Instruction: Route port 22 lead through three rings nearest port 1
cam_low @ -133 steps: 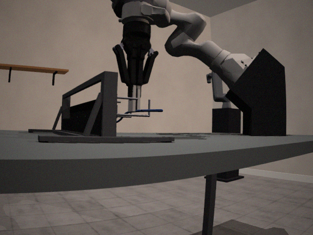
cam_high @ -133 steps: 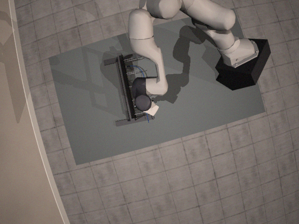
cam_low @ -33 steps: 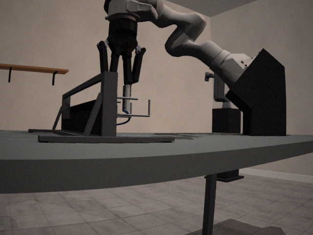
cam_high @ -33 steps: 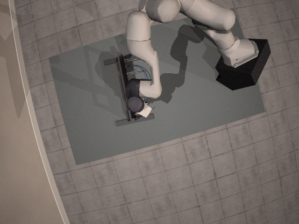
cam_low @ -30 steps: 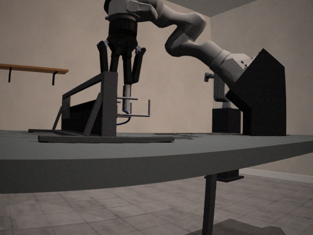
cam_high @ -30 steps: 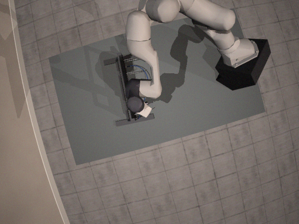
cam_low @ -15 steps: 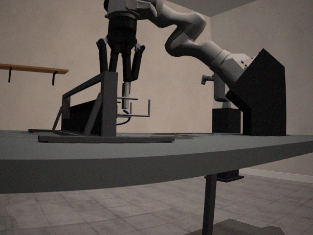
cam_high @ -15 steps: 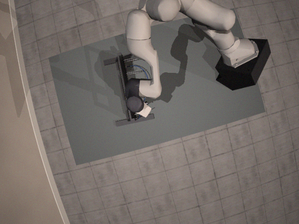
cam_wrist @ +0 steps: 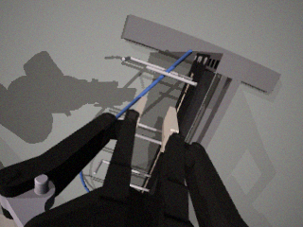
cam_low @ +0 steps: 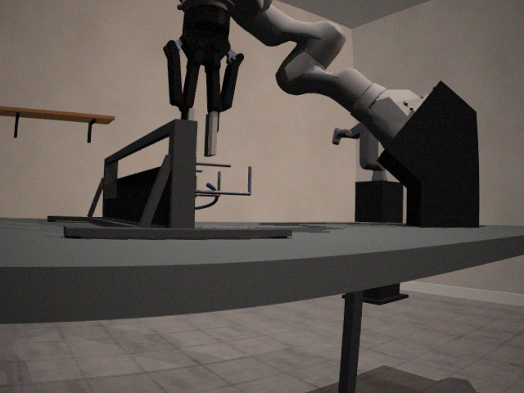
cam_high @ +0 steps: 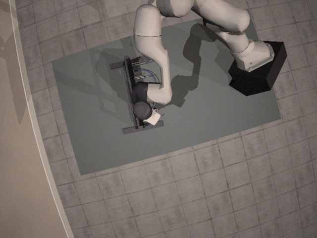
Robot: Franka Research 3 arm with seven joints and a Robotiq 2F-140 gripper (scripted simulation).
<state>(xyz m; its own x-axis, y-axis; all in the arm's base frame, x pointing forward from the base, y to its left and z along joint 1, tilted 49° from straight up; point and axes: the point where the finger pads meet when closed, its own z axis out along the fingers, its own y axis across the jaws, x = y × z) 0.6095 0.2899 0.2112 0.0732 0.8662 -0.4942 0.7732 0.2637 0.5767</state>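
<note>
The rack lies 16 cm to the right of my hand, 8 cm below it and 4 cm ahead of it.
</note>
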